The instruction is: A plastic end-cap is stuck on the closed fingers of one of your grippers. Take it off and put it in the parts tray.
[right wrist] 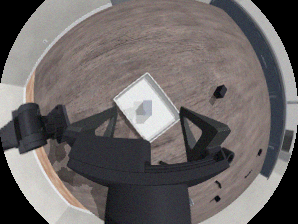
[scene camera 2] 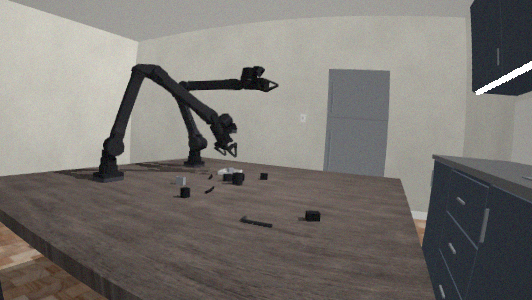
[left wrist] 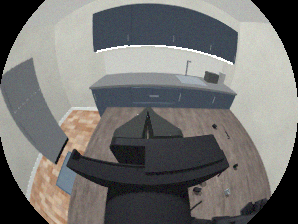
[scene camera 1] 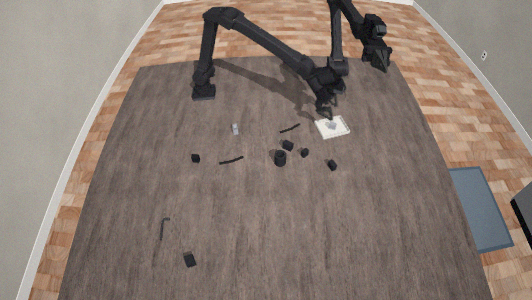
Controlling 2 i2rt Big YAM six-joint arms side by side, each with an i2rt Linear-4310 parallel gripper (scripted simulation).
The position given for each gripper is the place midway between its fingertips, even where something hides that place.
In view: the left gripper (left wrist: pixel 148 110), the right gripper (right wrist: pixel 148 110) and a white parts tray (right wrist: pixel 164 114).
The left wrist view does not show the white parts tray, which is hidden by the left gripper.
